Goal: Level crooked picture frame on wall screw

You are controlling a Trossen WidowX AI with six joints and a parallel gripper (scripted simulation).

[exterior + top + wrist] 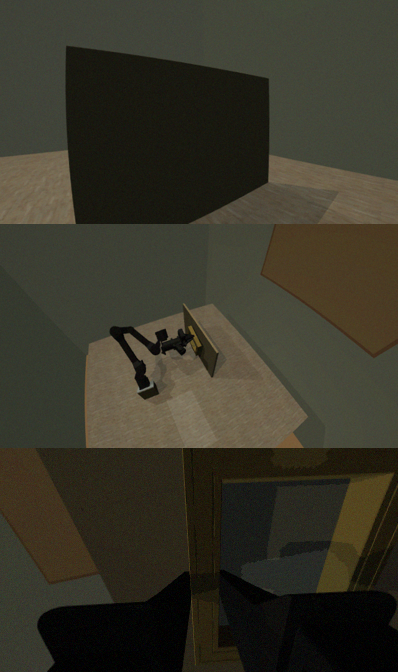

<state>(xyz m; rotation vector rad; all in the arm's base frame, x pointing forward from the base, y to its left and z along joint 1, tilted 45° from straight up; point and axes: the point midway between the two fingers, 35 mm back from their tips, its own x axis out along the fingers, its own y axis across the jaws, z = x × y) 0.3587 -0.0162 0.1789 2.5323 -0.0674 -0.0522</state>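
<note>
The yellow picture frame lies 50 mm below my gripper tip, 10 mm to the left of it and 10 mm ahead of it. Also, from my gripper tip: wall board (70 mm below, 30 mm ahead, 10 mm to the left).
</note>
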